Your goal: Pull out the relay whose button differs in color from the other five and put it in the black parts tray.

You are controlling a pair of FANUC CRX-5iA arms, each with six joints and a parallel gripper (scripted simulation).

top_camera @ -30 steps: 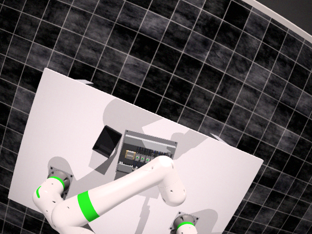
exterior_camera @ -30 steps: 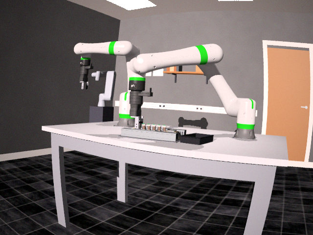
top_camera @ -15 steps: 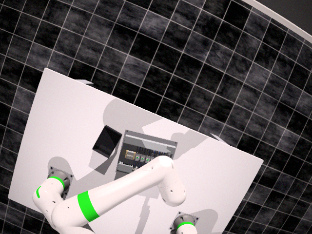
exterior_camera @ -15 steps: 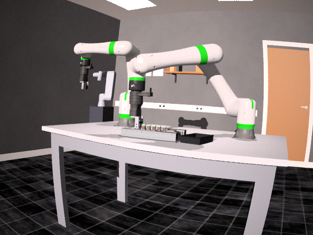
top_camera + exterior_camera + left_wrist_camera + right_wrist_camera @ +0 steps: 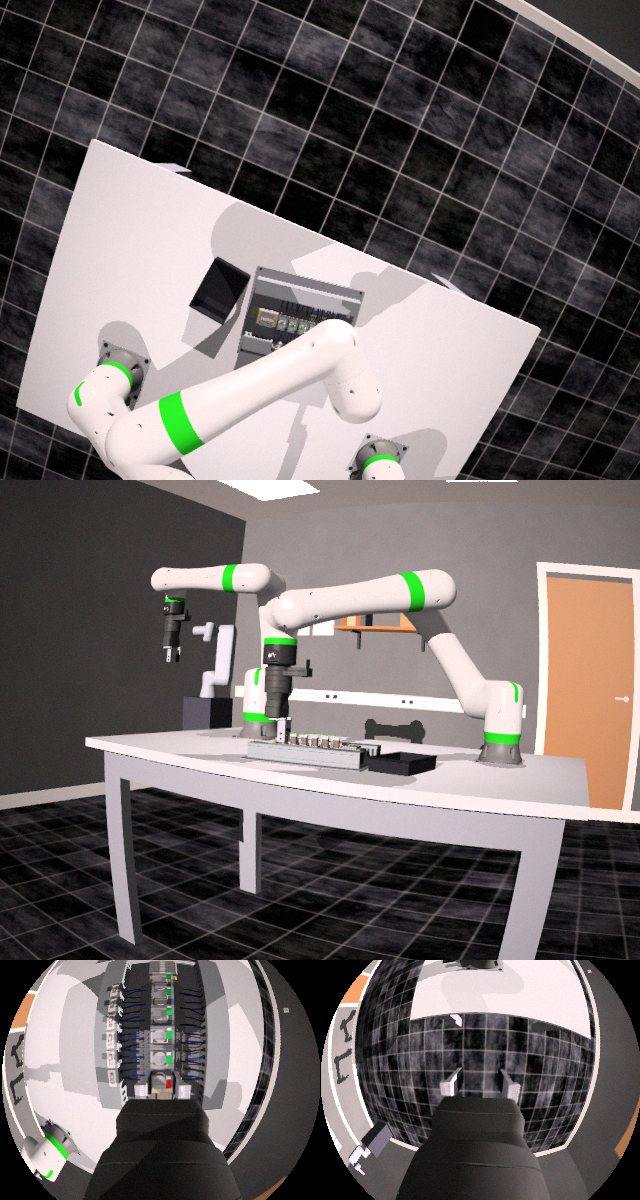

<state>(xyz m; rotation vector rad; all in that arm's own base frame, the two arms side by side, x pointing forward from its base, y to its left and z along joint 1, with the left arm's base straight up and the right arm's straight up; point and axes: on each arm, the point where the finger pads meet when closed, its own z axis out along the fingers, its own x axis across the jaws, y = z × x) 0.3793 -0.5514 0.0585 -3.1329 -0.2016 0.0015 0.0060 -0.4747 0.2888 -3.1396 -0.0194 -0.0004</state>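
Note:
The red-button relay lies 10 mm below my left hand. The rest, counted from my left hand: black parts tray: 340 mm to the left, 40 mm below; then grey relay panel: 90 mm to the left, 30 mm below, 10 mm behind.

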